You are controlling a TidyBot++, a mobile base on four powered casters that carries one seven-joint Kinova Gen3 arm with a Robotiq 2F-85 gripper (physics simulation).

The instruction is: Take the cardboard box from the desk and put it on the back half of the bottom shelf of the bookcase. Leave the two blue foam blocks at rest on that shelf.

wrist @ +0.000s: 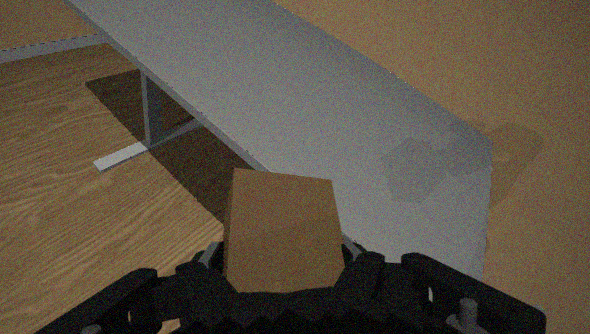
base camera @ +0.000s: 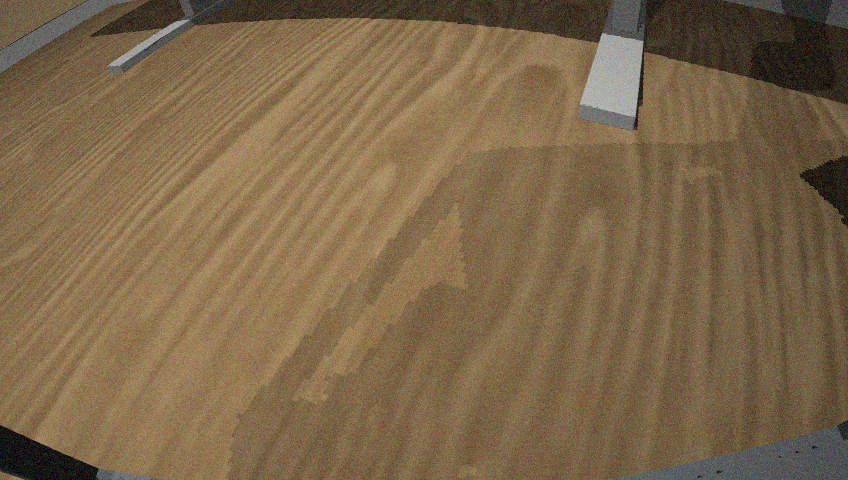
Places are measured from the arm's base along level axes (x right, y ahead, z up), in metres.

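Pixels of known places: gripper, fingertip midpoint: (wrist: 279, 254).
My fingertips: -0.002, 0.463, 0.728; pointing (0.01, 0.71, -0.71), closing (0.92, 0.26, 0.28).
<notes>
For each thing: its top centre in the pictures, then the offset to it from my fingertips, as dx, dy, dz. "pt": a spot on its surface instead. Level surfaces: height alone.
- brown cardboard box, middle of its top: (wrist: 293, 240) -0.001, -0.008, +0.034
- grey desk top, its level: dz -0.175
- wooden floor, its level: dz -1.125
- foot, surface spot: (base camera: 151, 46) pt -0.802, +0.778, -1.107
The brown cardboard box (wrist: 285, 230) is at the lower middle of the wrist view, between the fingers. My gripper (wrist: 279, 254) is shut on it, with a dark finger against each side. The grey desk top (wrist: 300, 100) runs diagonally behind the box in the wrist view, and the box appears over its near edge, held clear of it. The gripper does not show in the base camera view. The bookcase, its bottom shelf and the two blue foam blocks do not show in either view.
The desk's light grey feet (base camera: 612, 77) (wrist: 120, 156) stand on the wooden floor (base camera: 297, 208) (wrist: 75, 200). Another foot (base camera: 151, 46) shows at the upper left of the base view. A tan wall (wrist: 525, 60) lies beyond the desk top.
</notes>
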